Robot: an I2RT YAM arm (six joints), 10 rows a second.
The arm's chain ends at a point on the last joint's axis. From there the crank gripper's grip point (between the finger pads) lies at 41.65 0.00 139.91 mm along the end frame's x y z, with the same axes.
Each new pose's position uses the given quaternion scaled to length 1; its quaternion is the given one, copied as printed.
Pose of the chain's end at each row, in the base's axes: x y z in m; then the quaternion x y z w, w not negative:
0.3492 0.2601 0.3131 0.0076 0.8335 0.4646 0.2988
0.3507 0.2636 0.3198 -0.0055 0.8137 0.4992 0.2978
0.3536 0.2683 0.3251 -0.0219 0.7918 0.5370 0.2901
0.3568 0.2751 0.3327 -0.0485 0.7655 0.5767 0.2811
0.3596 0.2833 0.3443 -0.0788 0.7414 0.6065 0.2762
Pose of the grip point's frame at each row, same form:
0.3857 0.3799 0.2381 0.0076 0.8335 0.4646 0.2988
0.3835 0.3897 0.2540 -0.0055 0.8137 0.4992 0.2978
0.3800 0.4006 0.2693 -0.0219 0.7918 0.5370 0.2901
0.3743 0.4129 0.2877 -0.0485 0.7655 0.5767 0.2811
0.3687 0.4243 0.3076 -0.0788 0.7414 0.6065 0.2762

